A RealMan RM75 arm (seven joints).
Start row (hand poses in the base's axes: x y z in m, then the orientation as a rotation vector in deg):
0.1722 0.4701 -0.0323 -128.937 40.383 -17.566
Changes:
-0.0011 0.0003 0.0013 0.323 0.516 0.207
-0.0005 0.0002 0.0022 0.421 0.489 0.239
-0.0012 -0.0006 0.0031 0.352 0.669 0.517
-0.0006 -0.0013 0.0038 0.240 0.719 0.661
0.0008 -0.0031 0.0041 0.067 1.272 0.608
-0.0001 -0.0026 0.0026 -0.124 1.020 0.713
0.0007 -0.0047 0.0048 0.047 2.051 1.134
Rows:
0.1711 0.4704 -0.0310 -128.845 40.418 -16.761
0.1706 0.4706 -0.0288 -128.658 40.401 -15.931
0.1694 0.4700 -0.0257 -128.665 40.160 -14.796
0.1688 0.4687 -0.0219 -128.827 39.782 -13.580
0.1696 0.4656 -0.0178 -129.271 39.757 -11.843
0.1695 0.4630 -0.0152 -129.853 39.483 -10.406
0.1702 0.4583 -0.0104 -130.617 39.247 -7.535

